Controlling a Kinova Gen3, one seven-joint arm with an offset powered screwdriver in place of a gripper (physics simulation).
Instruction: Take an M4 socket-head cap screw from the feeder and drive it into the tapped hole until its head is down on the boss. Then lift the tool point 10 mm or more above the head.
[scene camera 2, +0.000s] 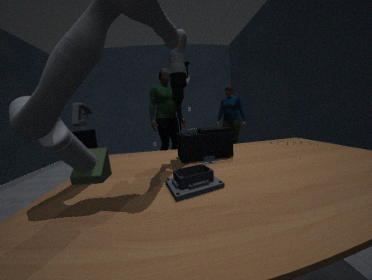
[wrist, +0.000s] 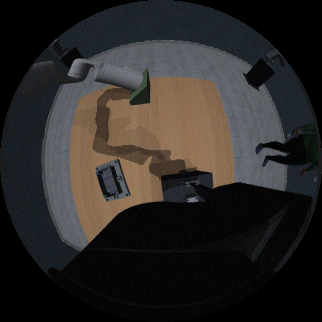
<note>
The pictures show: a black screw feeder.
</note>
